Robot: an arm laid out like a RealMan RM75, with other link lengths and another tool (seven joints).
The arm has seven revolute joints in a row. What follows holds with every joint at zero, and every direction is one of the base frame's.
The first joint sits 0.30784 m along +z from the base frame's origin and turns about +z.
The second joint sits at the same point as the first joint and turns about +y.
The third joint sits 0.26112 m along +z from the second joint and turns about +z.
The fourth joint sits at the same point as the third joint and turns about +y.
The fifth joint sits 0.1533 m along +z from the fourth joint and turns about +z.
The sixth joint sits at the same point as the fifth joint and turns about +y.
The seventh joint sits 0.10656 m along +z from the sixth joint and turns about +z.
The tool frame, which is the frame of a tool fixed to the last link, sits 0.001 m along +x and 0.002 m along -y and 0.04 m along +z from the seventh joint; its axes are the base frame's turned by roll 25.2, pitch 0 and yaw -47.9 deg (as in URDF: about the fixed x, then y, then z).
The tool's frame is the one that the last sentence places.
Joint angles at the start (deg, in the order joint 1, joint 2, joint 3, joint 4, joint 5, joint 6, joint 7):
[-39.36, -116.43, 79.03, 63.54, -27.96, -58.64, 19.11]
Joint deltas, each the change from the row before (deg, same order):
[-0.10, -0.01, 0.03, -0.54, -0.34, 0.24, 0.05]
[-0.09, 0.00, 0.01, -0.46, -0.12, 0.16, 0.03]
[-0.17, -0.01, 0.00, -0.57, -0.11, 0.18, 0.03]
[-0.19, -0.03, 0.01, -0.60, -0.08, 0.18, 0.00]
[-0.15, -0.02, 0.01, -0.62, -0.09, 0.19, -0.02]
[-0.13, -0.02, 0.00, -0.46, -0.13, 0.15, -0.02]
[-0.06, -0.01, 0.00, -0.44, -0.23, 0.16, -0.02]
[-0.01, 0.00, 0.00, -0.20, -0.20, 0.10, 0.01]
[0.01, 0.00, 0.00, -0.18, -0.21, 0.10, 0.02]
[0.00, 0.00, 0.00, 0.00, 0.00, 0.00, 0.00]
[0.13, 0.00, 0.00, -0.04, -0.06, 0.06, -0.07]
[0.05, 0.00, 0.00, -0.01, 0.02, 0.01, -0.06]
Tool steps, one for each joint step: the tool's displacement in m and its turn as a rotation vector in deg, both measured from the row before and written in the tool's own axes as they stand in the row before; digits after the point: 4 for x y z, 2 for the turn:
[-0.0008, 0.0004, 0.0010, -0.09, -0.35, -0.11]
[-0.0005, -0.0001, 0.0010, 0.08, -0.23, -0.05]
[-0.0005, 0.0002, 0.0011, 0.09, -0.25, -0.03]
[-0.0006, 0.0004, 0.0012, 0.11, -0.27, -0.03]
[-0.0007, 0.0000, 0.0013, 0.14, -0.31, -0.08]
[-0.0005, 0.0003, 0.0009, 0.04, -0.26, -0.08]
[-0.0007, 0.0000, 0.0010, 0.00, -0.32, -0.16]
[-0.0004, 0.0001, 0.0004, -0.07, -0.18, -0.11]
[-0.0004, 0.0000, 0.0004, -0.08, -0.18, -0.11]
[0.0000, 0.0000, 0.0000, 0.00, 0.00, 0.00]
[-0.0004, -0.0007, 0.0005, 0.03, -0.12, -0.18]
[-0.0001, -0.0004, 0.0002, 0.05, -0.04, -0.08]

